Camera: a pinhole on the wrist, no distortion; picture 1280 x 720 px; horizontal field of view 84.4 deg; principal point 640.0 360.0 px. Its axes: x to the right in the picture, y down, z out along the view. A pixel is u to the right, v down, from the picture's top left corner.
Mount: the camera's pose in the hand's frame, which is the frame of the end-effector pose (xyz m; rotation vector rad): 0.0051 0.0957 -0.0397 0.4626 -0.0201 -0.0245
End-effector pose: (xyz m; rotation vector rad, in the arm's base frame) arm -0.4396 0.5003 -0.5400 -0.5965 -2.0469 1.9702
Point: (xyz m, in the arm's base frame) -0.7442 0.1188 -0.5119
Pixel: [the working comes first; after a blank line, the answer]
In the camera's frame: 0.1040 0.0836 0.5310

778.2 471.1
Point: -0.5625 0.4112 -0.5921
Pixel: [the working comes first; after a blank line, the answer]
In the camera's frame: 0.0741 0.0265 0.1835

925.0 462.1
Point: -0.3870 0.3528 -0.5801
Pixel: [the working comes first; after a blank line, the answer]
In the camera's frame: -0.1097 0.0200 0.1605

157.6 447.9
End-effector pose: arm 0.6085 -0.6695 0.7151 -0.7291 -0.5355 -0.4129
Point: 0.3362 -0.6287 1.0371
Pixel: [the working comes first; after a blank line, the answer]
In the camera's frame: -0.0214 -0.1795 0.4866

608.9 99.6
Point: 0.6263 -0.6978 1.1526
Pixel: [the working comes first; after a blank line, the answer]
In the camera's frame: 0.2850 -0.1620 0.3968

1147.0 71.8
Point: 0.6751 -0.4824 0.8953
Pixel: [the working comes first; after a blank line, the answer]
In the camera's frame: 0.1266 0.0972 0.2460

1003.3 638.8
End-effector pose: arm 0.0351 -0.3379 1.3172 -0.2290 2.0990 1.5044
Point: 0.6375 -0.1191 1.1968
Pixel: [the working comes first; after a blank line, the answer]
In the camera's frame: -0.3934 -0.1384 0.5950

173.3 195.8
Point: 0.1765 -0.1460 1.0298
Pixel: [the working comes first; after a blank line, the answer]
In the camera's frame: 0.0714 -0.1432 0.4367

755.4 128.6
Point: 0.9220 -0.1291 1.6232
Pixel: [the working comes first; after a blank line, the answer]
In the camera's frame: -0.8606 0.0472 0.4944

outside the picture
